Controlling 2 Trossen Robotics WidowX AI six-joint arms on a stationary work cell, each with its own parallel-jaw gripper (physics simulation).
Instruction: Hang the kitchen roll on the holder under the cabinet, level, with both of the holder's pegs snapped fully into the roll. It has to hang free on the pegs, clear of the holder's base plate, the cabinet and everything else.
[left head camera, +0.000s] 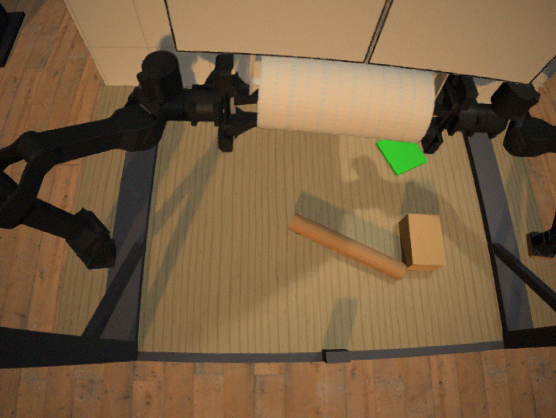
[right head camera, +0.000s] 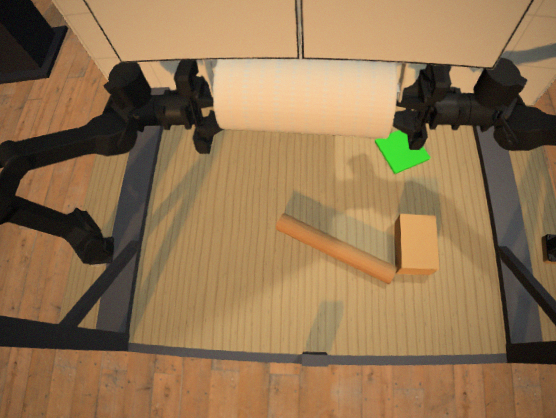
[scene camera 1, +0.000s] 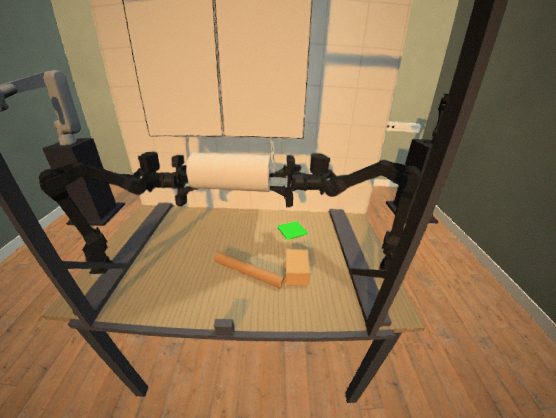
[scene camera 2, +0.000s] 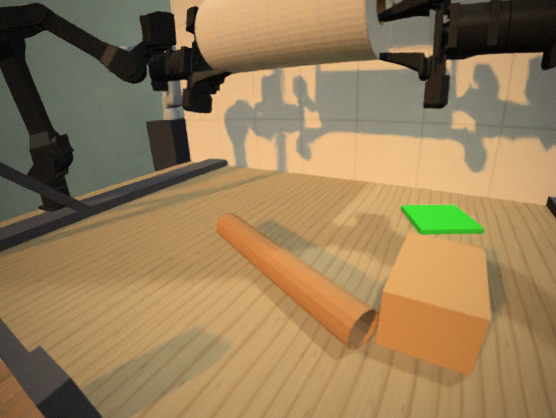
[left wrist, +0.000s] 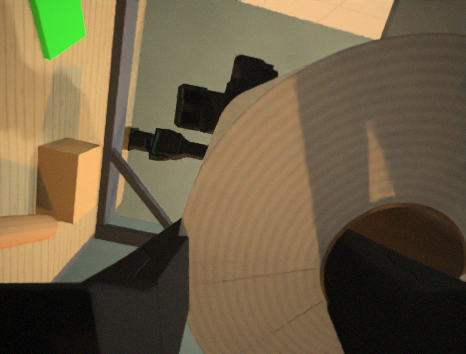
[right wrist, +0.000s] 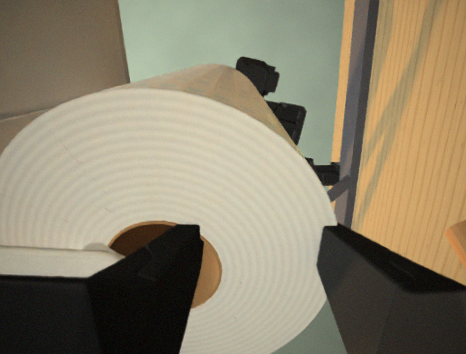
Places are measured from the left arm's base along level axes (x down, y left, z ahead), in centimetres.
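Pixels of known places: left gripper, fingertip midpoint: (scene camera 2: 233, 58) (left wrist: 252, 223); right gripper, fingertip midpoint: (scene camera 2: 372, 38) (right wrist: 257, 225); left arm's base, origin of the base link: (left head camera: 101, 254) (right head camera: 101, 251) (scene camera 2: 58, 205) (right wrist: 335, 175); right arm's base, origin of the base link: (left head camera: 542, 244) (left wrist: 132, 138).
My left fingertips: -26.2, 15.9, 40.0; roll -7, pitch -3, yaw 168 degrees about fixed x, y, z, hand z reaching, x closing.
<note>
For each thing: its middle in the pictures, then the offset to it from my left fingertips, as dx, dy, dz. "pt": a spot on its surface instead.
- white kitchen roll, body centre: (left wrist: 290, 165) (right wrist: 202, 150) (right head camera: 305, 94) (scene camera 2: 289, 22) (left head camera: 341, 97) (scene camera 1: 231, 172) -3.9, -1.6, +11.2
- green square, surface spot: (scene camera 2: 442, 219) (left head camera: 405, 156) pt +27.2, +2.1, +36.5
- brown tube, body centre: (scene camera 2: 276, 262) (right head camera: 335, 247) (left head camera: 347, 246) (scene camera 1: 247, 268) +26.1, -20.3, +15.7
- tan block, body centre: (scene camera 2: 434, 292) (left wrist: 70, 179) (right head camera: 415, 244) (left head camera: 421, 242) (scene camera 1: 296, 266) +25.1, -21.8, +33.4
The white kitchen roll (left head camera: 345, 97) (right head camera: 305, 97) (scene camera 1: 229, 171) (left wrist: 250, 210) (right wrist: 150, 175) is held up roughly level between my two grippers, near the cabinet (right head camera: 200, 30) (scene camera 1: 180, 75). My left gripper (right head camera: 213, 112) (left wrist: 252, 223) is shut on the roll's left end, one finger in the core and one outside. My right gripper (right head camera: 397, 111) (right wrist: 257, 225) is shut on the right end the same way. In the right wrist view, a white holder arm (right wrist: 50, 260) reaches to the core opening; my finger hides part of it. Whether either peg sits in the core cannot be seen.
On the table lie a green square (left head camera: 401, 157) (scene camera 2: 442, 219), a brown tube (left head camera: 347, 246) (scene camera 2: 295, 275) and a tan block (left head camera: 425, 241) (scene camera 2: 435, 295). Dark frame beams (scene camera 1: 132, 255) (scene camera 1: 352, 255) run along both sides, and a dark post (scene camera 1: 450, 125) rises at the right.
</note>
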